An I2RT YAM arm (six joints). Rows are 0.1 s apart.
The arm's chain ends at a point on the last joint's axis. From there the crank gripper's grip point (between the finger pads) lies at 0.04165 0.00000 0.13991 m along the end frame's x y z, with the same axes.
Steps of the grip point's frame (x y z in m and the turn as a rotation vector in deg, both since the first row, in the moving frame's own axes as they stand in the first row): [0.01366, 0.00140, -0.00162, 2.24, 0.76, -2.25]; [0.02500, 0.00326, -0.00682, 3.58, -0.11, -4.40]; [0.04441, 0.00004, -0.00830, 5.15, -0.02, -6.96]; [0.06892, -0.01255, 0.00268, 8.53, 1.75, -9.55]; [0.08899, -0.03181, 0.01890, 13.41, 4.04, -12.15]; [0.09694, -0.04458, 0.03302, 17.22, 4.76, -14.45]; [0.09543, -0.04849, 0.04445, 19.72, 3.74, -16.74]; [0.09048, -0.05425, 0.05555, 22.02, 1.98, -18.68]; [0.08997, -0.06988, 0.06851, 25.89, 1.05, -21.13]
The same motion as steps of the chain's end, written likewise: [0.01195, 0.00853, -0.00092, 2.24, 0.76, -2.25]; [0.02573, 0.01517, -0.00653, 3.58, -0.11, -4.40]; [0.04553, 0.01761, -0.00752, 5.15, -0.02, -6.96]; [0.06701, 0.01525, 0.00606, 8.53, 1.75, -9.55]; [0.08377, 0.00974, 0.02695, 13.41, 4.04, -12.15]; [0.09231, 0.00751, 0.04466, 17.22, 4.76, -14.45]; [0.09536, 0.01061, 0.05757, 19.72, 3.74, -16.74]; [0.09662, 0.01077, 0.06968, 22.02, 1.98, -18.68]; [0.10164, 0.00461, 0.08651, 25.89, 1.05, -21.13]
